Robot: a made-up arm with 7 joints.
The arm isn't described. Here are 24 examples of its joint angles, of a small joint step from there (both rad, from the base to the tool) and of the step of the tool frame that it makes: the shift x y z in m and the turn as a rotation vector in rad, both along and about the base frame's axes.
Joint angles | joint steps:
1: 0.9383 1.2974 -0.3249 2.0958 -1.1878 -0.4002 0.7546 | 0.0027 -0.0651 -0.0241 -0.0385 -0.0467 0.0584 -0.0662
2: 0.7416 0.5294 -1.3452 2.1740 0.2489 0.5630 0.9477 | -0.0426 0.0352 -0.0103 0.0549 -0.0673 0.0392 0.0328
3: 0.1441 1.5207 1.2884 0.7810 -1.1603 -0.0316 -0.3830 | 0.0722 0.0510 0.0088 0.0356 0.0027 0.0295 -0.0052
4: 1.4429 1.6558 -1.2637 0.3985 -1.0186 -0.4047 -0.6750 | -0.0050 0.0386 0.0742 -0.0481 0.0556 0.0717 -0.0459
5: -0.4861 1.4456 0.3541 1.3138 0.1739 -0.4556 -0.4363 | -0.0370 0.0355 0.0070 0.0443 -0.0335 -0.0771 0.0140
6: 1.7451 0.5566 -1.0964 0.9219 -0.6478 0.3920 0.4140 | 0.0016 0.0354 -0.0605 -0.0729 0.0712 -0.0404 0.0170
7: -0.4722 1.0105 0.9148 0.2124 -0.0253 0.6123 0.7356 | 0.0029 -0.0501 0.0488 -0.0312 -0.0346 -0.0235 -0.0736
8: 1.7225 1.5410 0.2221 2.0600 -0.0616 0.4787 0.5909 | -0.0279 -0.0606 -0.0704 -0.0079 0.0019 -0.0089 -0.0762
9: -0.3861 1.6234 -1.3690 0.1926 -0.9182 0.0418 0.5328 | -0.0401 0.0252 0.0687 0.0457 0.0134 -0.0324 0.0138
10: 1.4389 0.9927 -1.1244 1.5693 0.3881 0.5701 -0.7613 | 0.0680 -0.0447 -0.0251 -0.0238 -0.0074 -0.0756 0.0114
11: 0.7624 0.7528 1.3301 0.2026 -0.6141 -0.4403 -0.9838 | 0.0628 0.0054 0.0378 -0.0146 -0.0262 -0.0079 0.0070
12: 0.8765 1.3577 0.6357 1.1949 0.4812 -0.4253 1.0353 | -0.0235 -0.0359 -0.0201 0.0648 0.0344 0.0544 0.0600
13: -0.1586 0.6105 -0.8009 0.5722 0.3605 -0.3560 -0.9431 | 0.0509 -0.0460 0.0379 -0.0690 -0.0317 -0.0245 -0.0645
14: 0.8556 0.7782 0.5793 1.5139 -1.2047 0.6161 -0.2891 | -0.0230 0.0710 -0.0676 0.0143 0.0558 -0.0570 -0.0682
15: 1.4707 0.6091 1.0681 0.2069 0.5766 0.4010 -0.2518 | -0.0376 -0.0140 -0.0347 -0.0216 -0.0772 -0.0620 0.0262
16: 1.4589 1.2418 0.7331 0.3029 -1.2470 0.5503 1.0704 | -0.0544 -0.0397 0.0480 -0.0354 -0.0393 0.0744 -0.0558
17: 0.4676 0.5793 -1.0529 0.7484 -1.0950 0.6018 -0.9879 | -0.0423 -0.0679 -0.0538 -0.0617 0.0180 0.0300 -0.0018
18: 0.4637 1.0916 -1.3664 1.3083 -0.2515 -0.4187 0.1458 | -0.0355 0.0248 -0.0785 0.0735 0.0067 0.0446 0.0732
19: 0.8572 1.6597 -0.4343 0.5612 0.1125 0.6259 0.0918 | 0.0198 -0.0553 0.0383 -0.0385 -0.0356 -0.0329 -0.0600
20: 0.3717 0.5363 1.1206 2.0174 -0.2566 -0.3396 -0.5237 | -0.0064 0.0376 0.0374 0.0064 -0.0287 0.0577 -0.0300
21: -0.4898 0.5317 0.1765 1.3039 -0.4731 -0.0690 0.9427 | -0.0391 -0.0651 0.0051 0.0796 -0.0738 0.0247 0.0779
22: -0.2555 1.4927 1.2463 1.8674 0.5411 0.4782 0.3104 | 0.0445 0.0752 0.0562 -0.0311 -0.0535 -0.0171 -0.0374
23: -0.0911 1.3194 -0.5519 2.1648 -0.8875 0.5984 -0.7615 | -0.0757 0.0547 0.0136 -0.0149 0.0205 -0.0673 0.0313
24: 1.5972 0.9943 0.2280 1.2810 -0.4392 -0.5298 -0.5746 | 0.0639 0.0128 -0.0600 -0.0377 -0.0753 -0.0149 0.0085
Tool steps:
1: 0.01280 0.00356 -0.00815 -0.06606 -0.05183 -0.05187
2: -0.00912 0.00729 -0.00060 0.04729 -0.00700 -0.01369
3: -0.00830 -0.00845 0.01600 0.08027 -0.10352 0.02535
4: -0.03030 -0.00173 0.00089 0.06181 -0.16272 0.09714
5: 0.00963 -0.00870 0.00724 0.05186 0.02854 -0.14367
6: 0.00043 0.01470 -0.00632 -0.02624 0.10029 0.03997
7: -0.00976 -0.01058 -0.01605 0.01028 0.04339 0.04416
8: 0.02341 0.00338 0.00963 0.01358 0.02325 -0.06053
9: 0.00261 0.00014 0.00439 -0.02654 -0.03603 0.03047
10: 0.00958 -0.00988 0.01583 0.01323 -0.07593 -0.09100
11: 0.01453 -0.00104 0.01064 -0.00815 -0.06864 -0.00191
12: 0.01196 -0.00691 -0.00466 0.03114 0.09493 -0.07817
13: 0.01398 -0.00349 -0.00694 0.05039 -0.08238 0.04948
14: -0.00497 0.00658 0.01742 0.16330 0.03481 -0.01105
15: 0.00441 -0.00524 -0.01960 0.08605 0.09254 0.02616
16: 0.01529 -0.00407 -0.00822 -0.07179 0.07724 0.03504
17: -0.00895 -0.01591 -0.02435 0.00442 0.07719 -0.00435
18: -0.01583 -0.00541 -0.00603 0.04219 0.15240 -0.05877
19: 0.00783 0.00573 -0.01276 0.03249 -0.02361 0.00224
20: -0.01149 0.00454 0.00524 -0.02959 -0.02426 0.07487
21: -0.00663 -0.01386 -0.00022 -0.02967 0.06376 -0.05529
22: -0.00415 -0.00252 0.02467 0.07493 -0.15349 0.05295
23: -0.00291 0.00297 -0.00268 0.05305 0.13599 -0.03139
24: -0.00656 0.00206 0.00860 0.01286 0.04003 0.07863
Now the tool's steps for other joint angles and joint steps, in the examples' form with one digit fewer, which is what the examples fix.
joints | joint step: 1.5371 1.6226 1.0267 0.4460 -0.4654 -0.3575 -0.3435 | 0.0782 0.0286 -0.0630 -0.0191 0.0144 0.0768 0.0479
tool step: -0.0054 -0.0044 -0.0053 -0.0578 -0.0155 -0.0656
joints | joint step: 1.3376 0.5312 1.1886 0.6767 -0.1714 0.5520 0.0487 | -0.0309 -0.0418 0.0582 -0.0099 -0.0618 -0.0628 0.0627
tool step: 0.0051 -0.0109 -0.0171 0.0232 -0.0047 -0.0212
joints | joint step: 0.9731 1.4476 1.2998 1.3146 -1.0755 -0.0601 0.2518 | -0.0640 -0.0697 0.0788 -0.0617 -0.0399 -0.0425 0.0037
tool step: 0.0150 0.0110 -0.0203 -0.0968 0.0406 -0.0627
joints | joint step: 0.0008 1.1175 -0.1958 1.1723 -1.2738 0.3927 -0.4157 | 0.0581 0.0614 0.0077 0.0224 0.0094 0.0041 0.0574
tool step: 0.0030 0.0007 0.0265 0.0329 -0.0515 0.0367
